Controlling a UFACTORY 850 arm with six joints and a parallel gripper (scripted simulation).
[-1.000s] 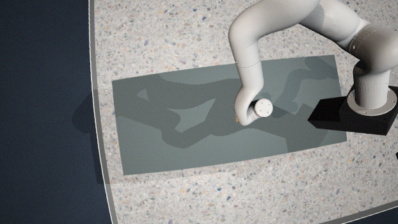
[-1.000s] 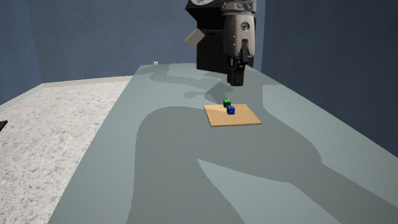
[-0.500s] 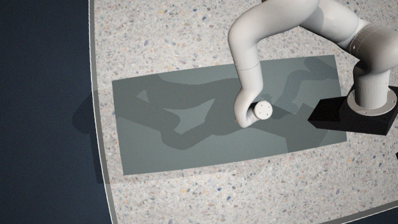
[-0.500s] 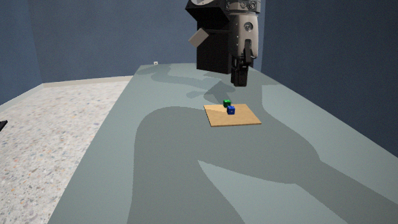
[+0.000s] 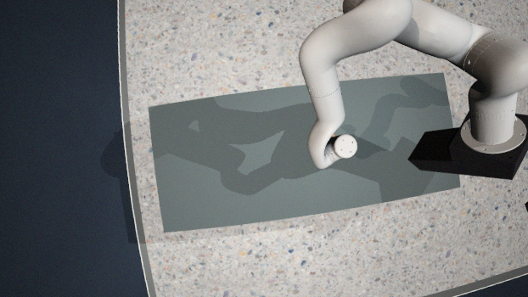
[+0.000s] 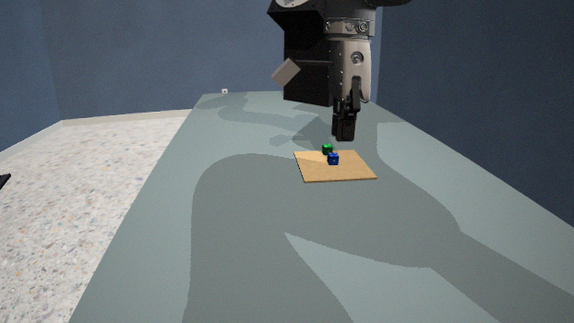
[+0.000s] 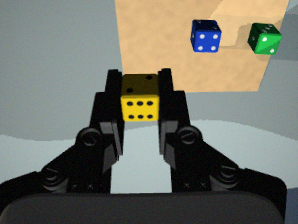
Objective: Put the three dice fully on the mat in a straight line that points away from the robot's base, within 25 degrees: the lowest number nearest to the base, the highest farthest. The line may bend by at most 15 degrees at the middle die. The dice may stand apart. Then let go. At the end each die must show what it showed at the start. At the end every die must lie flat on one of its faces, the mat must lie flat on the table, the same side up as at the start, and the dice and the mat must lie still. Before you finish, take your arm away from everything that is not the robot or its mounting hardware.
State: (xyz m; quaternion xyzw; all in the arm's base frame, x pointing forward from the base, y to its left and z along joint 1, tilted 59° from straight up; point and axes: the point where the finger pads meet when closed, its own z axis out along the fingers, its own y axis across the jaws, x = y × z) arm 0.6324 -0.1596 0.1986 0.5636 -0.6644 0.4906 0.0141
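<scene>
My gripper is now 50 mm past the blue die, 20 mm to the right of it and 80 mm above it. From my hand the other things lie so: tan mat 50 mm behind, 20 mm to the left, 90 mm below; yellow die 10 mm below; green die 90 mm behind, 40 mm to the left, 80 mm below.
</scene>
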